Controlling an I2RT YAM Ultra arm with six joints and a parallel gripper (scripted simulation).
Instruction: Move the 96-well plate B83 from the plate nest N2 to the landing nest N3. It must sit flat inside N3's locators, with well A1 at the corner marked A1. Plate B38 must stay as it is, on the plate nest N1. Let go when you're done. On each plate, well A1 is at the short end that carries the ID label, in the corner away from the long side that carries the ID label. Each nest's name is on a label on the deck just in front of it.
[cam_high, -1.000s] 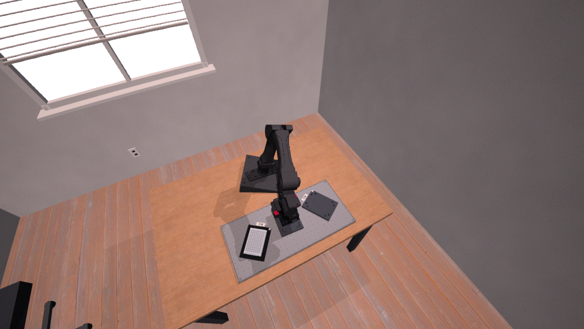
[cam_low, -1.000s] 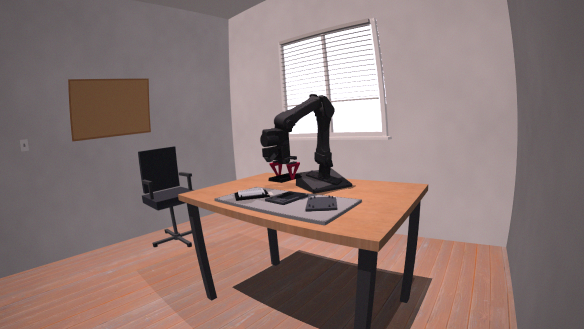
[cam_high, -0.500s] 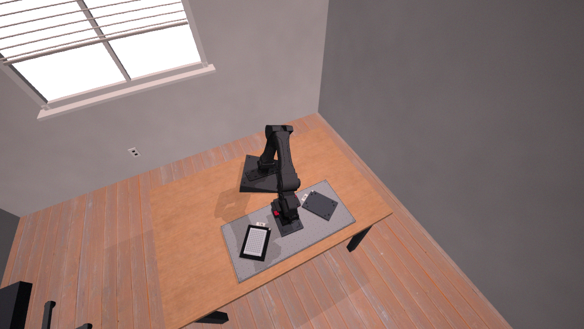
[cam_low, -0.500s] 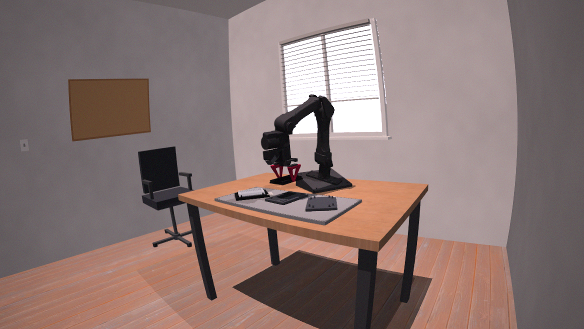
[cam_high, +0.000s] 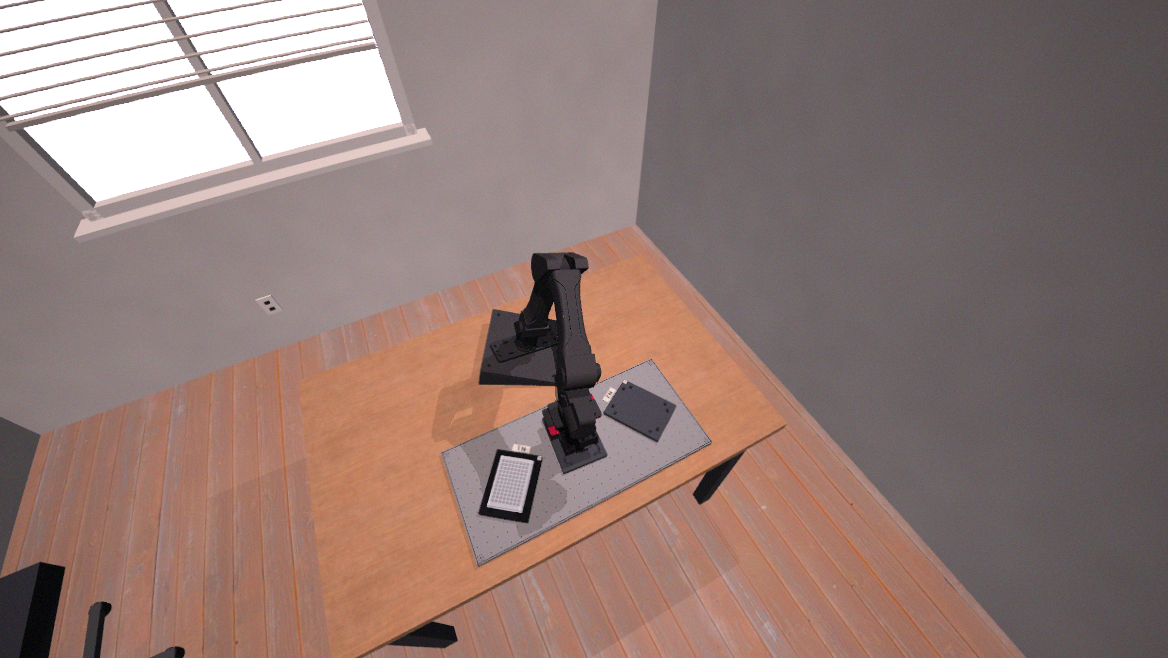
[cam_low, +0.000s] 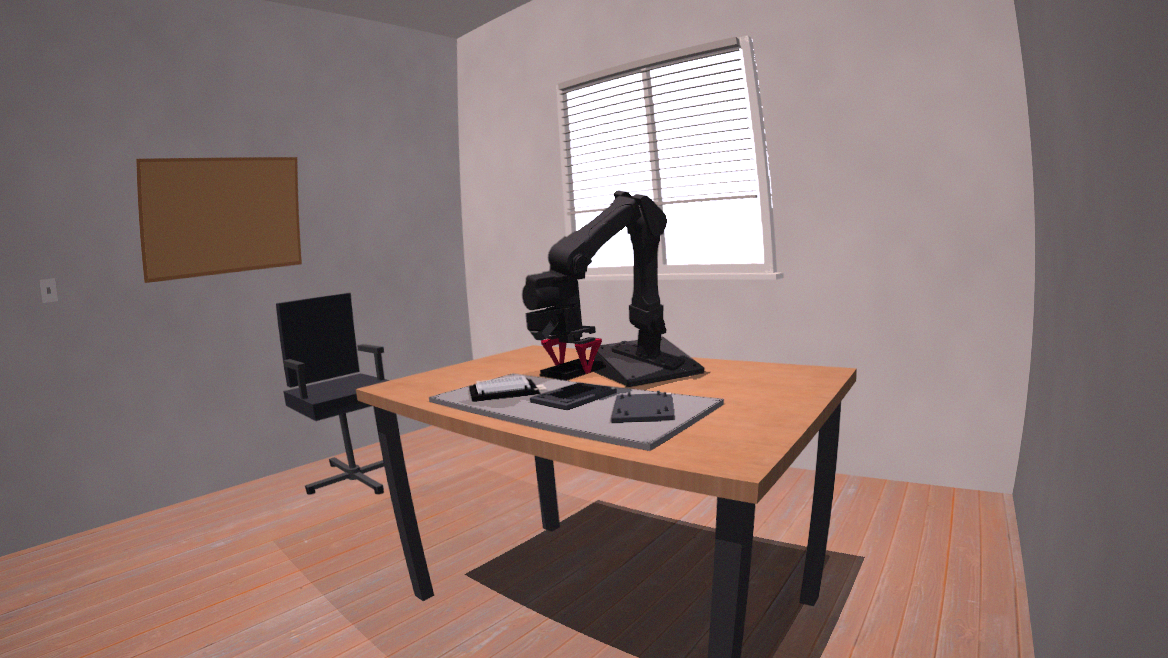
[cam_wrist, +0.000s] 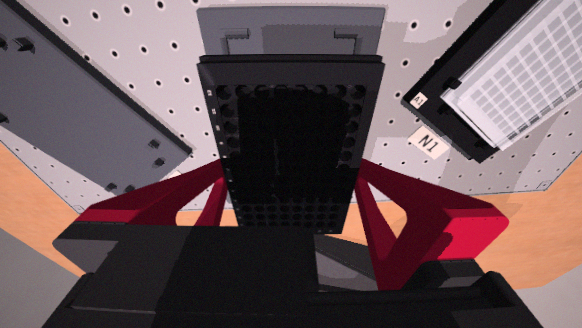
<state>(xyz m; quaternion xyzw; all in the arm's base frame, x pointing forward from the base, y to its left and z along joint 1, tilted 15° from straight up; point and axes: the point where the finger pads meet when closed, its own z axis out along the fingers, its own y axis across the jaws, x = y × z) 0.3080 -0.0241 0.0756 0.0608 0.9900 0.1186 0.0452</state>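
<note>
My gripper is now 60 mm above the dark landing nest N3 and 10 mm short of it. From my hand the other things lie so: black 96-well plate B83: right at my hand; N2 label: 150 mm to the left, 70 mm below, 60 mm behind; N1 label: 140 mm to the right, 70 mm below, 30 mm behind.
</note>
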